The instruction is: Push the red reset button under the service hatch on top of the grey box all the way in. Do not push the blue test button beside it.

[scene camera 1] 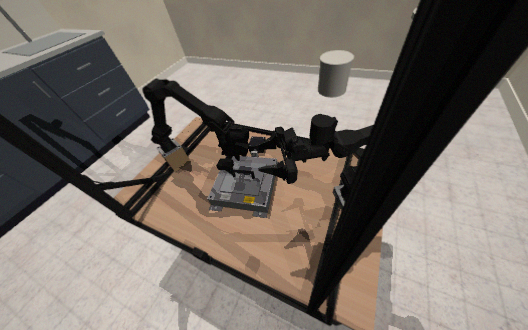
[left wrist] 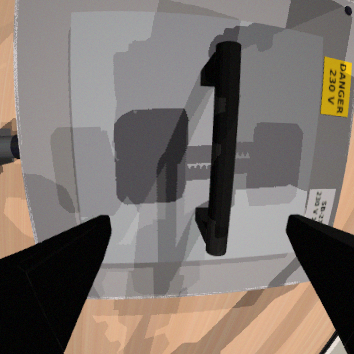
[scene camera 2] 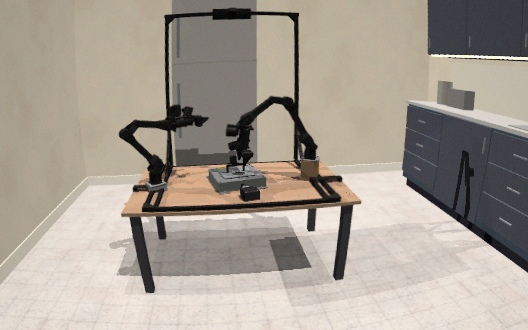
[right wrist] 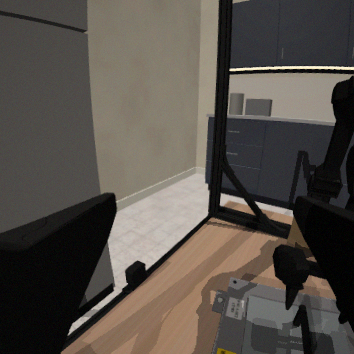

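The grey box (scene camera 1: 232, 203) (scene camera 2: 220, 185) (left wrist: 45, 75) (right wrist: 225, 330) stands on the table. Its pale service hatch (left wrist: 280, 75) lies closed on top, with a black bar handle (left wrist: 227, 150) (right wrist: 304, 327) upright on it. Neither the red nor the blue button shows. My left gripper (scene camera 2: 236, 167) (left wrist: 199, 223) (right wrist: 313, 314) is open and empty, pointing down low over the hatch; in the left wrist view its fingertips are on either side of the handle's lower end. My right gripper (scene camera 2: 206, 120) (right wrist: 206, 203) is open and empty, raised above and to one side of the box.
A small black box (scene camera 2: 250, 193) sits beside the grey box, near the table's edge in scene camera 2. A tan block (scene camera 1: 176, 155) (scene camera 2: 309, 169) is at the left arm's base. Black frame posts (scene camera 2: 297, 90) (right wrist: 220, 100) rise at the table's edge.
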